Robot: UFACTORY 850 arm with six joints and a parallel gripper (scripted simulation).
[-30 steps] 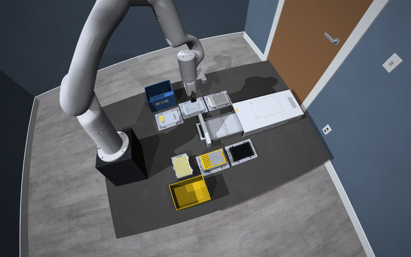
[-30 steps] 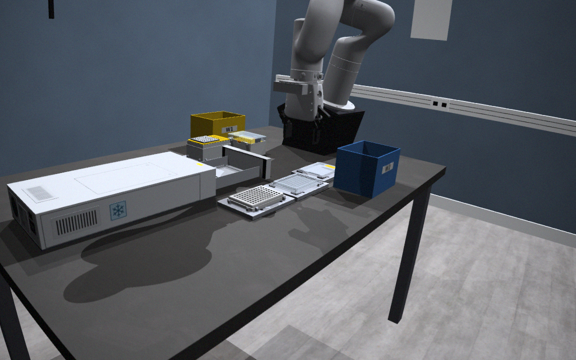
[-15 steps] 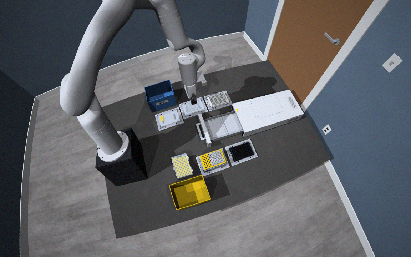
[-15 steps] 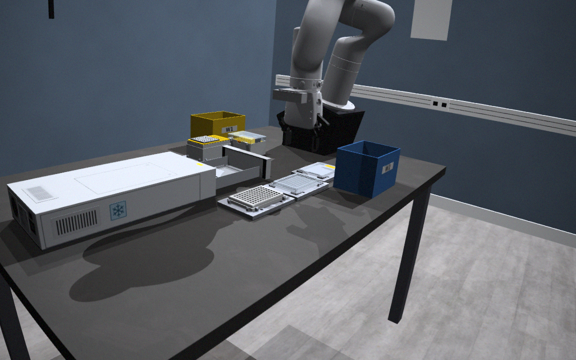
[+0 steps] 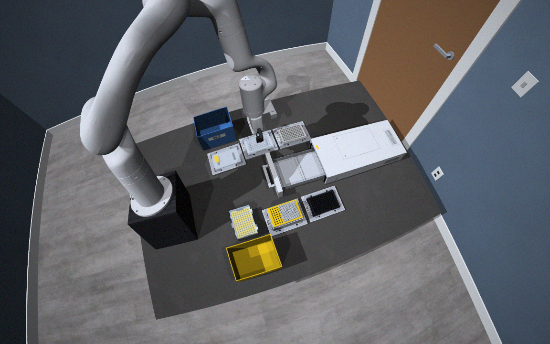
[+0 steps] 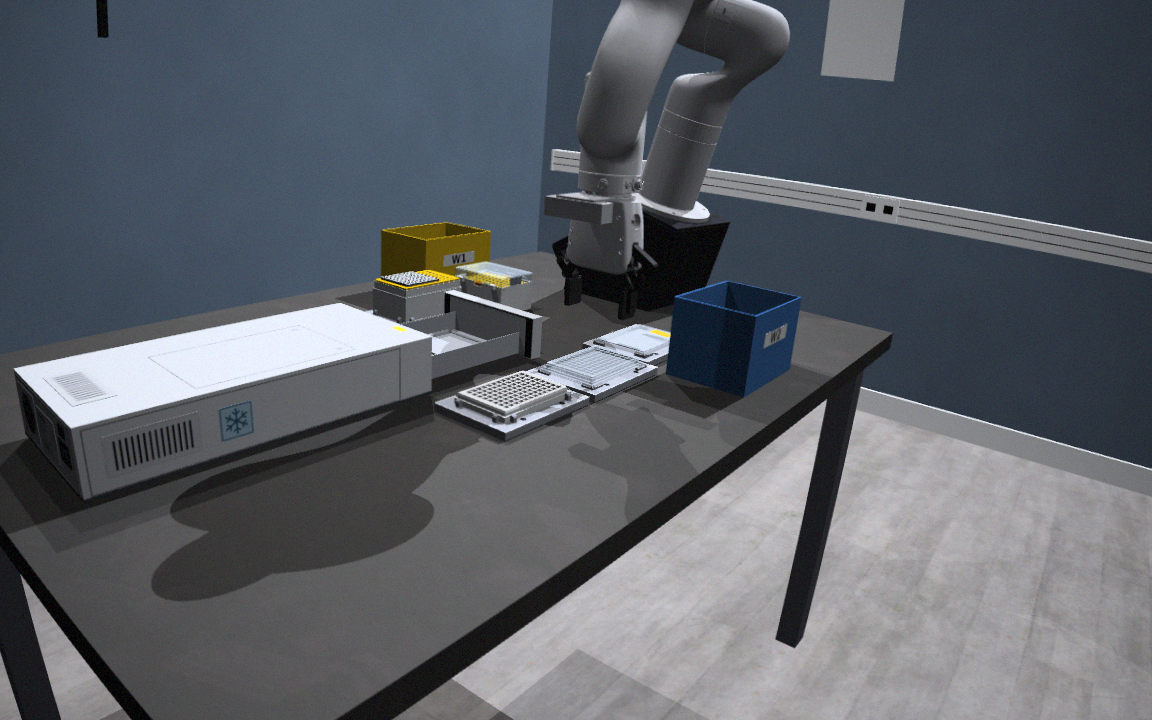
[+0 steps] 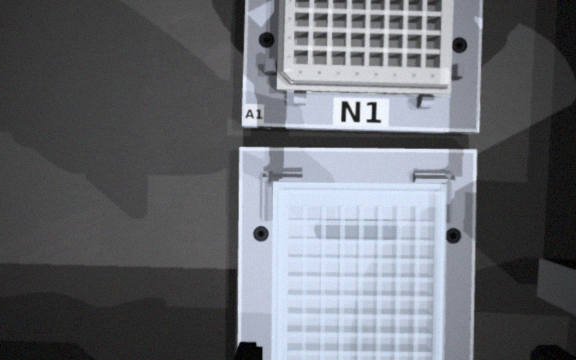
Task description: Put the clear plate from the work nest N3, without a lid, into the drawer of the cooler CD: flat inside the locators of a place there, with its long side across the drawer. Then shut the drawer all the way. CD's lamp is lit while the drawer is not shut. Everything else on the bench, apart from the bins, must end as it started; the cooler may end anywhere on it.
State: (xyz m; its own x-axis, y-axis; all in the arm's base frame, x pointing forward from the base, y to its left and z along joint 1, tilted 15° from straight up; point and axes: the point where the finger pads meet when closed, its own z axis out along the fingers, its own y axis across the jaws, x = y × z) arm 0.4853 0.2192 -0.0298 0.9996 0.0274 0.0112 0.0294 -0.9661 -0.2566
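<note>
The clear plate is 90 mm below my hand. From my hand the other things lie so: blue bin 190 mm behind, 130 mm to the left, 70 mm below; then flat lid 170 mm behind, 30 mm to the right, 90 mm below; then white well plate 170 mm ahead, 90 mm below.
</note>
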